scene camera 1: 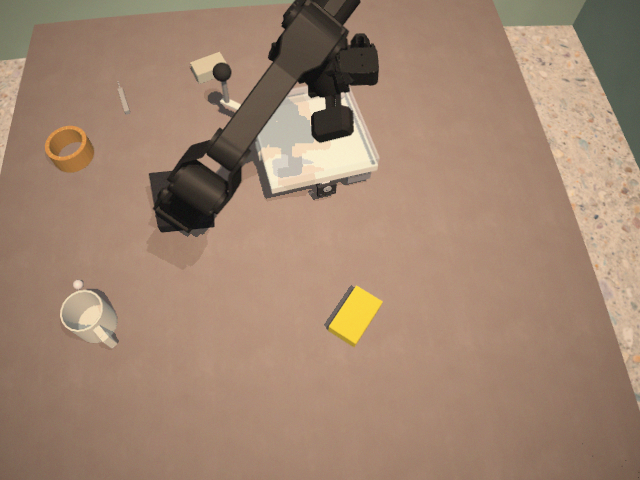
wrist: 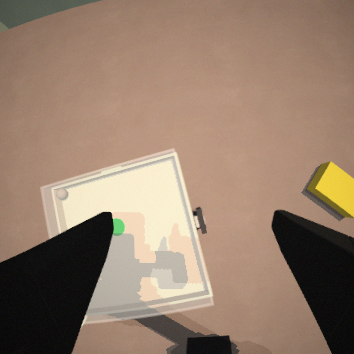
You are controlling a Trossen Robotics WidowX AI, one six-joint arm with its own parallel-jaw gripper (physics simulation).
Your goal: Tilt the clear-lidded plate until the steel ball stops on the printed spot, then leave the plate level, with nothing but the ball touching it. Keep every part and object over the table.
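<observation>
The clear-lidded plate (scene camera 1: 330, 176) (wrist: 155, 192) is a cream square tray with raised edges; its exact tilt is hard to tell. The steel ball (wrist: 61, 194) lies in the plate's upper left corner in the wrist view. The printed green spot (wrist: 118, 227) is partly covered by the left finger there, well apart from the ball. Ball and spot do not show in the scene view. My gripper (wrist: 193, 219) is open and empty, above the plate's dial side. A lever with a black knob (scene camera 1: 222, 71) stands left of the plate; a black dial (scene camera 1: 326, 189) (wrist: 200, 220) is on its near side.
A yellow block (scene camera 1: 355, 315) (wrist: 334, 189) lies on the table. A cream block (scene camera 1: 207, 67), thin pale stick (scene camera 1: 123, 99) and orange ring (scene camera 1: 78, 159) are at the back left. A mug (scene camera 1: 103, 322) and small pale ball (scene camera 1: 78, 284) are front left. My arm crosses above the plate.
</observation>
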